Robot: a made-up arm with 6 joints.
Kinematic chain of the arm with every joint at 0, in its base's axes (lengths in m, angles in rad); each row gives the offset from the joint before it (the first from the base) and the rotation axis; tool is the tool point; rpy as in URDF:
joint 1: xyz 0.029 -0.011 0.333 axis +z
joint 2: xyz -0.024 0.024 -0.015 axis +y
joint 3: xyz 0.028 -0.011 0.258 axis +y
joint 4: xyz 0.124 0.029 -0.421 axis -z
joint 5: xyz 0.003 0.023 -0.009 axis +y
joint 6: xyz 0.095 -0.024 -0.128 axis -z
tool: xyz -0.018 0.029 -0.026 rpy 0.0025 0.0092 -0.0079
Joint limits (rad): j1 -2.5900..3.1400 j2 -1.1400..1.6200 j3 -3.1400..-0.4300 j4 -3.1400..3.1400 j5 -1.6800..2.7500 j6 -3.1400..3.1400
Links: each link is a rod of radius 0.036 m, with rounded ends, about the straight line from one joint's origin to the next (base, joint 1, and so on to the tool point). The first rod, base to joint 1, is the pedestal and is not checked.
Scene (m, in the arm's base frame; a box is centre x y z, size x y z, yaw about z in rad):
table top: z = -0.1
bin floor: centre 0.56 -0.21 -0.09 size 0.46 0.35 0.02 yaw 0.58
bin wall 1: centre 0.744 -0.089 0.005 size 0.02 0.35 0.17 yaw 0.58
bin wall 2: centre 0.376 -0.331 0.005 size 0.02 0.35 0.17 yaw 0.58
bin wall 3: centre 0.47 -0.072 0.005 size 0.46 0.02 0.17 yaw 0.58
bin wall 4: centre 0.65 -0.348 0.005 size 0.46 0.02 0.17 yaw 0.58
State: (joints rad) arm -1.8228 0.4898 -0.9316 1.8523 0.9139 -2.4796
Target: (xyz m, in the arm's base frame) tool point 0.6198 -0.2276 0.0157
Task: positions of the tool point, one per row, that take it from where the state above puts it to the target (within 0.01 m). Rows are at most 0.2 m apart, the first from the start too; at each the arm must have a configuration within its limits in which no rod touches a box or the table.
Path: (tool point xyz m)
1: 0.1471 -0.5212 0.0752
2: 0.2833 -0.5056 0.1143
3: 0.4157 -0.4495 0.1563
4: 0.5317 -0.3550 0.2007
5: 0.6198 -0.2276 0.2473
6: 0.6300 -0.2340 0.1349
7: 0.6198 -0.2276 0.0157

